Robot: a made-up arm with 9 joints.
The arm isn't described. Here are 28 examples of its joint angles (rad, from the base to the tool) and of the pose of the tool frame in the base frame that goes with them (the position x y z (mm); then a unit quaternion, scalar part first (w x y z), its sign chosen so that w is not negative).
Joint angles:
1: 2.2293 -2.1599 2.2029 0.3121 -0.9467 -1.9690 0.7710 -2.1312 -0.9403
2: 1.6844 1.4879 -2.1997 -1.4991 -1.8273 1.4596 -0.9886 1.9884 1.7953
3: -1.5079 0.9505 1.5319 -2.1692 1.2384 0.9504 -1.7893 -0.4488 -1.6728
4: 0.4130 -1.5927 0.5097 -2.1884 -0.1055 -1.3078 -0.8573 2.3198 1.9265
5: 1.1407 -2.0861 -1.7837 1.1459 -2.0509 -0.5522 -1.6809 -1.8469 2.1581
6: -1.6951 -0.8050 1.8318 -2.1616 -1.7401 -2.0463 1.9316 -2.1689 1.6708
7: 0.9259 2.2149 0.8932 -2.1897 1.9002 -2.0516 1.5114 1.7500 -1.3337
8: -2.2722 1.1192 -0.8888 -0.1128 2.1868 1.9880 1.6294 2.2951 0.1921
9: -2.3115 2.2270 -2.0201 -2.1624 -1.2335 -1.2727 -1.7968 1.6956 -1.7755
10: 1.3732 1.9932 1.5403 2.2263 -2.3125 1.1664 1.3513 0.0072 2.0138
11: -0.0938 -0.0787 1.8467 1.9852 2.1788 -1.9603 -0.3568 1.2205 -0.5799
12: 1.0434 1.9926 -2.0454 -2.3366 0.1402 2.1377 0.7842 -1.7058 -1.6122
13: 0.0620 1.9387 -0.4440 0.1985 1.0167 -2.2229 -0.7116 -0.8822 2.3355
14: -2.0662 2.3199 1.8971 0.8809 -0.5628 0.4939 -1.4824 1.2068 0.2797
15: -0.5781 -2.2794 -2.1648 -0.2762 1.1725 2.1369 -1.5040 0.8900 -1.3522
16: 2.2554 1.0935 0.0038 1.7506 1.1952 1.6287 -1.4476 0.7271 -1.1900
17: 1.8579 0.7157 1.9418 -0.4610 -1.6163 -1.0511 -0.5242 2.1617 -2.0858
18: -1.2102 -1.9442 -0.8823 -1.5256 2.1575 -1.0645 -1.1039 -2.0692 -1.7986
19: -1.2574 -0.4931 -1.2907 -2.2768 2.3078 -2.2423 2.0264 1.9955 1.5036
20: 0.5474 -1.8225 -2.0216 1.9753 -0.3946 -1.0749 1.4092 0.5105 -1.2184
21: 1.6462 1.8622 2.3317 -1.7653 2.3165 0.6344 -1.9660 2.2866 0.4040
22: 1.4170 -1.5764 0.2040 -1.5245 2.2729 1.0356 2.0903 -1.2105 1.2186
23: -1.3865 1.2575 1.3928 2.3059 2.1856 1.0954 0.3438 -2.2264 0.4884
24: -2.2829 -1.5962 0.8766 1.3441 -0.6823 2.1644 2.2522 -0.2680 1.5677
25: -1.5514 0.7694 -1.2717 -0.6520 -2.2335 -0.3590 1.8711 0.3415 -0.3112
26: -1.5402 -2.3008 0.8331 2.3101 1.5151 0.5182 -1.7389 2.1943 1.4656
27: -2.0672 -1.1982 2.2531 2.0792 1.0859 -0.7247 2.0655 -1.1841 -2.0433
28: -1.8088 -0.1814 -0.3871 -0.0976 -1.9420 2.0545 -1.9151 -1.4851 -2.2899
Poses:
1: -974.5 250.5 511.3 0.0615 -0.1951 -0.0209 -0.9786
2: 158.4 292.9 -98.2 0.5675 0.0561 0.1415 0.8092
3: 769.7 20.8 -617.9 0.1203 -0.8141 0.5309 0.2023
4: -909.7 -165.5 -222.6 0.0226 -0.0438 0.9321 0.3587
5: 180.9 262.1 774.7 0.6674 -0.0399 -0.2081 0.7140
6: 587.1 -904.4 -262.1 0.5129 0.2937 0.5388 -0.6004
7: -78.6 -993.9 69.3 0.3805 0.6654 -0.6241 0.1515
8: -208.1 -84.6 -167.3 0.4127 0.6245 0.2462 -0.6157
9: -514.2 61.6 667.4 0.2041 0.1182 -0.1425 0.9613
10: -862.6 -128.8 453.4 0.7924 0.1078 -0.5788 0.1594
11: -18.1 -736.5 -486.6 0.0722 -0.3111 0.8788 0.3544
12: 54.1 346.4 199.4 0.2496 -0.0396 -0.1438 0.9568
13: -642.5 -234.1 -191.1 0.2745 0.7593 -0.3275 -0.4907
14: 610.6 -22.3 158.1 0.7526 -0.4602 0.1773 -0.4362
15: -528.3 191.0 304.5 0.2037 0.2920 0.2815 -0.8911
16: 244.1 313.5 507.8 0.6440 -0.7626 0.0006 -0.0609
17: -196.8 601.9 501.2 0.9687 -0.0898 -0.2166 0.0812
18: -668.6 -602.6 -135.6 0.5247 0.1099 -0.3451 -0.7704
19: -257.6 -233.5 -666.9 0.2568 0.6721 0.0732 -0.6906
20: -292.5 113.6 111.2 0.3253 0.7665 0.3103 -0.4586
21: -613.1 -663.3 -202.3 0.5189 -0.2010 0.3158 -0.7686
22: -593.0 346.8 -670.6 0.2700 -0.0635 0.9550 0.1052
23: 386.1 -450.4 476.2 0.2900 -0.4105 0.3209 -0.8028
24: 172.8 -19.5 -18.5 0.4195 0.0816 -0.0047 -0.9041
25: -341.6 133.8 -93.8 0.3970 0.7480 0.5094 -0.1532
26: -94.0 -442.9 -427.0 0.1724 0.3113 0.3893 -0.8496
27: 779.5 -358.7 -1.4 0.8241 0.5286 -0.1753 -0.1030
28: 285.0 -84.6 306.4 0.9195 0.2971 -0.2474 0.0714
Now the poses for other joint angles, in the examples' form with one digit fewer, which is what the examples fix.
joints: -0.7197 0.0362 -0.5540 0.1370 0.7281 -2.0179 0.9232 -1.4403 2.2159
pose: -463 224 334 0.140 -0.337 -0.122 0.923
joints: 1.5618 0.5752 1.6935 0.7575 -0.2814 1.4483 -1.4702 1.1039 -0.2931
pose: -149 1 -80 0.522 0.778 -0.310 0.160
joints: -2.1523 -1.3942 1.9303 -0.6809 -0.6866 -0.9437 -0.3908 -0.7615 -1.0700
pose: 681 45 248 0.903 0.295 0.312 0.021
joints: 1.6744 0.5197 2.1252 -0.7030 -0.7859 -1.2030 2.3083 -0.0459 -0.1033
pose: -456 313 -168 0.515 0.020 0.647 -0.562
